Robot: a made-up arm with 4 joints. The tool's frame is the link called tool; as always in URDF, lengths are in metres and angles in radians. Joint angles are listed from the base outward. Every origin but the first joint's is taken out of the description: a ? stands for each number. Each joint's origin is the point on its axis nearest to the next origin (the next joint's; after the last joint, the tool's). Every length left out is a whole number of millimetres.
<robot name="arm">
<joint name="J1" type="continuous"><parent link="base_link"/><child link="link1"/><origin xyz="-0.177 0.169 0.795" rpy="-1.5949 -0.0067 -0.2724"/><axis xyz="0 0 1"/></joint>
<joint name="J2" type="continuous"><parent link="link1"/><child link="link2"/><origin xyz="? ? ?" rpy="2.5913 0.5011 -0.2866"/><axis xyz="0 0 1"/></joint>
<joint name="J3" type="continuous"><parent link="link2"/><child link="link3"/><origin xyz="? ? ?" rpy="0.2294 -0.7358 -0.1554"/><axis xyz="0 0 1"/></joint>
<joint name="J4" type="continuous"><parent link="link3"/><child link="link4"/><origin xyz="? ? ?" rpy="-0.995 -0.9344 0.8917"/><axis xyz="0 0 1"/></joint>
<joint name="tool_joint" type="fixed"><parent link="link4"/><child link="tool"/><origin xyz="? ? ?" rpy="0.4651 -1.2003 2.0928"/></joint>
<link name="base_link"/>
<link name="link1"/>
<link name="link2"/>
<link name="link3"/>
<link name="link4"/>
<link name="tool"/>
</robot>
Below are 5 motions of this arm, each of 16 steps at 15 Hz.
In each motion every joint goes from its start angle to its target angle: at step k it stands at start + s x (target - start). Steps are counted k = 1, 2, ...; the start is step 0. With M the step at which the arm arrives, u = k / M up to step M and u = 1 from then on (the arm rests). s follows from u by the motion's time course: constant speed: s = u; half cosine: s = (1 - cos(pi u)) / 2; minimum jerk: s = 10 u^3 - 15 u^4 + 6 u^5.
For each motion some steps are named. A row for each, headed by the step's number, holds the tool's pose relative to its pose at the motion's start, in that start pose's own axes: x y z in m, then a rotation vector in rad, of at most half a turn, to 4 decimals.
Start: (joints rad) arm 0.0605 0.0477 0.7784 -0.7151
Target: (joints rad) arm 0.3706 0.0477 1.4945 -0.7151
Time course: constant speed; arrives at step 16
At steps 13, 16:
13: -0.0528 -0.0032 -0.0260 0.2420 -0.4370 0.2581
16: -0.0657 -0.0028 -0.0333 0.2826 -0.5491 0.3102

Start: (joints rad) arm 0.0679 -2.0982 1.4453 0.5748
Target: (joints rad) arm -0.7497 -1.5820 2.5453 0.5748
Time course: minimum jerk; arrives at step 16
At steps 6, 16:
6: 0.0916 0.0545 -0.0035 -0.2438 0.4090 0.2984
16: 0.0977 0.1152 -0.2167 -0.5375 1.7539 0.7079

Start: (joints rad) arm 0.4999 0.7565 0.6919 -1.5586
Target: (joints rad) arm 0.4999 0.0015 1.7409 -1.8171
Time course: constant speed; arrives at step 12
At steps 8, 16:
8: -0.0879 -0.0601 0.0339 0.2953 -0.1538 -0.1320
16: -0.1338 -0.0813 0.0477 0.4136 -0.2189 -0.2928

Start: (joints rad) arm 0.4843 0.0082 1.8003 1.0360
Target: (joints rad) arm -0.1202 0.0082 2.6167 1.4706
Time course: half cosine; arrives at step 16
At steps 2, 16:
2: 0.0091 -0.0026 -0.0074 0.0280 0.0439 0.0107
16: 0.0539 0.0540 -0.3111 0.9464 1.0694 0.2012

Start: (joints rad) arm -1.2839 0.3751 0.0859 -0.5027
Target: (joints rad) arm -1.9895 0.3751 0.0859 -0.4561
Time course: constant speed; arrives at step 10
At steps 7, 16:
7: 0.0479 0.0758 0.0894 -0.3878 -0.0563 0.2661
16: 0.0603 0.1217 0.1178 -0.5549 -0.0767 0.3794

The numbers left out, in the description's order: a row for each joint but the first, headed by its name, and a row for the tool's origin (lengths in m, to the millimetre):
J2: -0.054 -0.004 0
J3: 0.116 0.106 0
J4: -0.121 0.013 0
tool: 0.258 0.045 0

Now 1 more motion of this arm.
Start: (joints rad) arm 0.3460 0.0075 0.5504 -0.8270
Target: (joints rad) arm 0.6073 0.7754 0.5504 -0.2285
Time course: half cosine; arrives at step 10
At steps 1, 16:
1: 0.0011 -0.0027 -0.0022 0.0096 -0.0104 0.0106
16: 0.0952 -0.0690 -0.0542 0.2784 -0.3440 0.4986

